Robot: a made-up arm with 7 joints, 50 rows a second.
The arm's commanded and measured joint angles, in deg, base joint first. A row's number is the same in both.
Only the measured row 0 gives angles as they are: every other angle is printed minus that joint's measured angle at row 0.
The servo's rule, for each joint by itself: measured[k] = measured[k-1] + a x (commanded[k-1-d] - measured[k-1]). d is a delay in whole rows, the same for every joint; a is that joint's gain. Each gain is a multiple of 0.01, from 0.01 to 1. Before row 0 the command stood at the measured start. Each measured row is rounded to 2 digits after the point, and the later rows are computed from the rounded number. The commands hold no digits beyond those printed.
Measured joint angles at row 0:
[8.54, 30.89, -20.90, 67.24, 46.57, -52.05, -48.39]
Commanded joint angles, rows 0 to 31:
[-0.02, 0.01, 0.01, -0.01, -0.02, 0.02, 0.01]
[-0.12, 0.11, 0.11, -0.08, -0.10, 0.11, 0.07]
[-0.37, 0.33, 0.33, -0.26, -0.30, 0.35, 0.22]
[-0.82, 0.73, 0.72, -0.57, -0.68, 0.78, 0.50]
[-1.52, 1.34, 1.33, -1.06, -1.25, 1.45, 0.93]
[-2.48, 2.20, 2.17, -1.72, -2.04, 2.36, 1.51]
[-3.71, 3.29, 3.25, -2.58, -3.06, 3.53, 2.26]
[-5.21, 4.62, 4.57, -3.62, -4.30, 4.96, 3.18]
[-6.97, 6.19, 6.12, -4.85, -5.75, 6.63, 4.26]
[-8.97, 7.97, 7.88, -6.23, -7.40, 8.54, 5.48]
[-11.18, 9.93, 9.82, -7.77, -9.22, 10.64, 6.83]
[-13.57, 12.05, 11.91, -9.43, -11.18, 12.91, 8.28]
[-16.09, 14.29, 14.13, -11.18, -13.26, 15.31, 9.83]
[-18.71, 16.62, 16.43, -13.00, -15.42, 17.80, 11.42]
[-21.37, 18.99, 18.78, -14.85, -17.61, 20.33, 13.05]
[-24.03, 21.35, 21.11, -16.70, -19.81, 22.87, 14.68]
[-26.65, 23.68, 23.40, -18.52, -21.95, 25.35, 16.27]
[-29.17, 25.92, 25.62, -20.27, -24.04, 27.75, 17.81]
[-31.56, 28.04, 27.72, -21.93, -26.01, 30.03, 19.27]
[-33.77, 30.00, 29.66, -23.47, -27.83, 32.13, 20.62]
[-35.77, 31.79, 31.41, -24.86, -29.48, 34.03, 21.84]
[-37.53, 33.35, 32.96, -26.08, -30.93, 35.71, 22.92]
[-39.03, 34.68, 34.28, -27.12, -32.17, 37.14, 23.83]
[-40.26, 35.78, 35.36, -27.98, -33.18, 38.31, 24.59]
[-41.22, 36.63, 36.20, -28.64, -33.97, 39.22, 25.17]
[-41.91, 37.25, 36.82, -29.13, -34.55, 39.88, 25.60]
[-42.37, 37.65, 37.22, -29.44, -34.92, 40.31, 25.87]
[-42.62, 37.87, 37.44, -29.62, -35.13, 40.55, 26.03]
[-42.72, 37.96, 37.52, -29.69, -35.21, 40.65, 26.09]
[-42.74, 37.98, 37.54, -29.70, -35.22, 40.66, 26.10]
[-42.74, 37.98, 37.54, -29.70, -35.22, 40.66, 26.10]
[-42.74, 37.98, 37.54, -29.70, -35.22, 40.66, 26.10]
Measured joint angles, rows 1 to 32:
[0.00, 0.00, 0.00, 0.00, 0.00, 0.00, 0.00]
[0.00, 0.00, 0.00, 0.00, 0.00, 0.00, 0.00]
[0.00, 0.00, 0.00, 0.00, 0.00, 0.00, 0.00]
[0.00, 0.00, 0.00, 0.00, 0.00, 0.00, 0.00]
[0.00, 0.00, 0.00, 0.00, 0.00, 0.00, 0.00]
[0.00, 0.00, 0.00, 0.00, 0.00, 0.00, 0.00]
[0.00, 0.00, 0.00, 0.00, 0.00, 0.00, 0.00]
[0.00, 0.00, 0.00, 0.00, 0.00, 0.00, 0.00]
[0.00, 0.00, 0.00, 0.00, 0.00, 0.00, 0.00]
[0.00, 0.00, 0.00, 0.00, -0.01, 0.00, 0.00]
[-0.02, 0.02, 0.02, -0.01, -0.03, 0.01, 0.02]
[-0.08, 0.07, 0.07, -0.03, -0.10, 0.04, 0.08]
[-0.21, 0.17, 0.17, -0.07, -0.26, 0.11, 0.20]
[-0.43, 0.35, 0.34, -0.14, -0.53, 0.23, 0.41]
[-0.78, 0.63, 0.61, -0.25, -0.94, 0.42, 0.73]
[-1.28, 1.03, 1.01, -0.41, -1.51, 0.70, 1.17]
[-1.95, 1.57, 1.54, -0.63, -2.26, 1.08, 1.75]
[-2.80, 2.26, 2.23, -0.93, -3.20, 1.58, 2.48]
[-3.85, 3.12, 3.08, -1.30, -4.33, 2.21, 3.35]
[-5.10, 4.14, 4.09, -1.75, -5.65, 2.97, 4.36]
[-6.54, 5.33, 5.26, -2.29, -7.14, 3.86, 5.50]
[-8.16, 6.67, 6.59, -2.91, -8.79, 4.89, 6.76]
[-9.95, 8.16, 8.07, -3.62, -10.58, 6.05, 8.11]
[-11.89, 9.78, 9.68, -4.41, -12.48, 7.34, 9.54]
[-13.95, 11.52, 11.39, -5.27, -14.46, 8.74, 11.03]
[-16.11, 13.34, 13.19, -6.20, -16.48, 10.23, 12.55]
[-18.33, 15.23, 15.05, -7.18, -18.52, 11.81, 14.08]
[-20.58, 17.15, 16.95, -8.21, -20.54, 13.45, 15.59]
[-22.82, 19.08, 18.86, -9.28, -22.51, 15.13, 17.05]
[-25.02, 20.99, 20.74, -10.37, -24.39, 16.83, 18.44]
[-27.15, 22.84, 22.57, -11.47, -26.16, 18.53, 19.74]
[-29.17, 24.62, 24.33, -12.57, -27.78, 20.20, 20.93]
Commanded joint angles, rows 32 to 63:
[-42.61, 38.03, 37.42, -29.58, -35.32, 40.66, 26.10]
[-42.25, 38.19, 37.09, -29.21, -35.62, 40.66, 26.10]
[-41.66, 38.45, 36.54, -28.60, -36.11, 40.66, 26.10]
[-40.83, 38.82, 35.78, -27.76, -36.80, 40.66, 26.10]
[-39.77, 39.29, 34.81, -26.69, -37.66, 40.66, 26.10]
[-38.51, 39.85, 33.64, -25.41, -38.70, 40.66, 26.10]
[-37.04, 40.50, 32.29, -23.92, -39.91, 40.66, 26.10]
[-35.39, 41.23, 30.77, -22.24, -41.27, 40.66, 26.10]
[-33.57, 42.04, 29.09, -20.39, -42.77, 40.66, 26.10]
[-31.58, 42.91, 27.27, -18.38, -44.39, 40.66, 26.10]
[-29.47, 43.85, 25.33, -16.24, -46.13, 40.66, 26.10]
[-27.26, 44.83, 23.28, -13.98, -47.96, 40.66, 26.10]
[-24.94, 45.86, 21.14, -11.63, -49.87, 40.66, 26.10]
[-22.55, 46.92, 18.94, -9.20, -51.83, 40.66, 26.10]
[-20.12, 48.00, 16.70, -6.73, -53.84, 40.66, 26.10]
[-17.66, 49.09, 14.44, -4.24, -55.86, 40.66, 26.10]
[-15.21, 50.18, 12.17, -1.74, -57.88, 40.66, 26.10]
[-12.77, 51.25, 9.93, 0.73, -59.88, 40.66, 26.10]
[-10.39, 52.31, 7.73, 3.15, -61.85, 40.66, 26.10]
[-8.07, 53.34, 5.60, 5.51, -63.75, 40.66, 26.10]
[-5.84, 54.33, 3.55, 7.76, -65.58, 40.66, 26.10]
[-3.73, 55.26, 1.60, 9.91, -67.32, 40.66, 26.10]
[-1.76, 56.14, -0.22, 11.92, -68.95, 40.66, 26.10]
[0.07, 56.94, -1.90, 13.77, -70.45, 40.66, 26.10]
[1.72, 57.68, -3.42, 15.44, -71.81, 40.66, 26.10]
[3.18, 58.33, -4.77, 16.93, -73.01, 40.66, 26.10]
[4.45, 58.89, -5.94, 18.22, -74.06, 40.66, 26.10]
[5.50, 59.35, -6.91, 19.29, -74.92, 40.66, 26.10]
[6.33, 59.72, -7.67, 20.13, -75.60, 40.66, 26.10]
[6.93, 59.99, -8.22, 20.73, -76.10, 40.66, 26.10]
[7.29, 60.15, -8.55, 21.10, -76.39, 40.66, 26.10]
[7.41, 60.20, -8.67, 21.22, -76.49, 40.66, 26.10]
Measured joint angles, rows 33 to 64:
[-31.06, 26.29, 25.98, -13.65, -29.24, 21.83, 21.99]
[-32.79, 27.84, 27.51, -14.70, -30.52, 23.40, 22.91]
[-34.34, 29.25, 28.91, -15.71, -31.61, 24.88, 23.69]
[-35.71, 30.51, 30.16, -16.67, -32.50, 26.27, 24.32]
[-36.88, 31.61, 31.25, -17.58, -33.21, 27.56, 24.82]
[-37.87, 32.56, 32.19, -18.43, -33.75, 28.74, 25.19]
[-38.70, 33.37, 32.99, -19.22, -34.15, 29.81, 25.45]
[-39.39, 34.06, 33.67, -19.95, -34.44, 30.79, 25.64]
[-39.96, 34.65, 34.25, -20.63, -34.65, 31.68, 25.77]
[-40.41, 35.16, 34.73, -21.26, -34.83, 32.49, 25.87]
[-40.72, 35.61, 35.08, -21.82, -35.04, 33.23, 25.94]
[-40.88, 36.04, 35.30, -22.29, -35.33, 33.90, 25.99]
[-40.87, 36.46, 35.37, -22.67, -35.73, 34.51, 26.02]
[-40.68, 36.88, 35.29, -22.95, -36.25, 35.06, 26.04]
[-40.31, 37.33, 35.04, -23.12, -36.91, 35.56, 26.06]
[-39.75, 37.81, 34.63, -23.18, -37.72, 36.02, 26.07]
[-39.01, 38.32, 34.05, -23.11, -38.68, 36.44, 26.08]
[-38.09, 38.88, 33.31, -22.92, -39.78, 36.82, 26.09]
[-36.98, 39.48, 32.40, -22.60, -41.02, 37.17, 26.09]
[-35.70, 40.14, 31.34, -22.15, -42.40, 37.48, 26.09]
[-34.27, 40.84, 30.13, -21.58, -43.90, 37.77, 26.09]
[-32.68, 41.59, 28.78, -20.88, -45.51, 38.03, 26.09]
[-30.96, 42.39, 27.30, -20.06, -47.22, 38.27, 26.09]
[-29.12, 43.23, 25.71, -19.13, -49.01, 38.49, 26.09]
[-27.17, 44.11, 24.02, -18.09, -50.86, 38.69, 26.09]
[-25.14, 45.02, 22.24, -16.95, -52.76, 38.87, 26.09]
[-23.04, 45.95, 20.39, -15.71, -54.68, 39.03, 26.09]
[-20.89, 46.90, 18.49, -14.39, -56.62, 39.18, 26.09]
[-18.71, 47.87, 16.56, -13.00, -58.55, 39.31, 26.09]
[-16.52, 48.84, 14.61, -11.55, -60.45, 39.43, 26.09]
[-14.35, 49.80, 12.66, -10.05, -62.30, 39.54, 26.09]
[-12.21, 50.75, 10.73, -8.51, -64.10, 39.64, 26.09]

